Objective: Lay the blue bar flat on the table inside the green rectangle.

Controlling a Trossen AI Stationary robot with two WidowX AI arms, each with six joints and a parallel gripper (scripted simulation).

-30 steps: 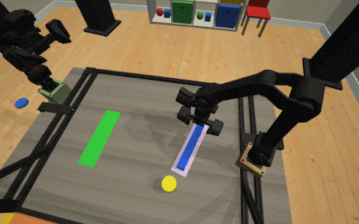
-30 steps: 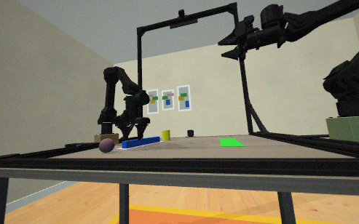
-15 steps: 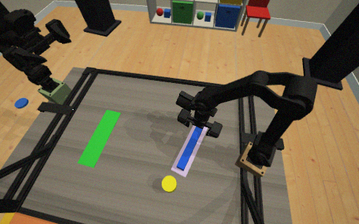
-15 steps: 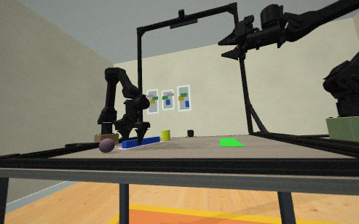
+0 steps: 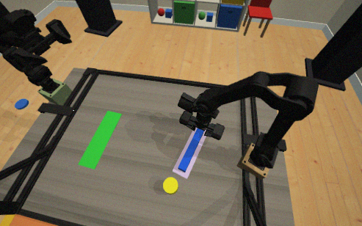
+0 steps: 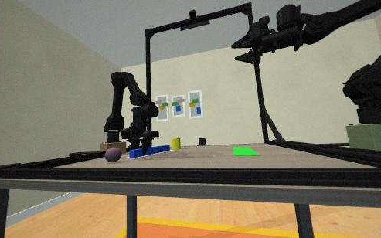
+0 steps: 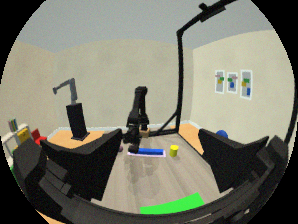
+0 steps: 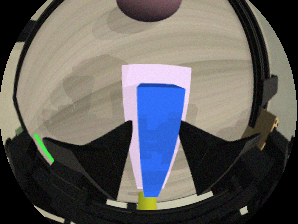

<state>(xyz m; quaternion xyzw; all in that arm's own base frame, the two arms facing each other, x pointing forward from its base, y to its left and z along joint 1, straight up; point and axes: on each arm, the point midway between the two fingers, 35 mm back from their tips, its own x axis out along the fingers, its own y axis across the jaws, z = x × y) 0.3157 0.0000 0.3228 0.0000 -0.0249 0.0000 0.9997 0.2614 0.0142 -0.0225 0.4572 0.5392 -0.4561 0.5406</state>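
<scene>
Now: right hand 70 mm past the blue bar, 30 mm above it and 10 mm to the right of it. Round my right hand: green rectangle: 420 mm to the left, 180 mm behind, 40 mm below; then lavender rectangle: 70 mm behind, 40 mm below, 10 mm to the left.
My left gripper is now 46 cm to the left of the blue bar and 39 cm above it. From my left hand the other things lie so: green rectangle: 40 cm below, 10 cm behind, 4 cm to the right; then lavender rectangle: 46 cm to the right, 40 cm below.
</scene>
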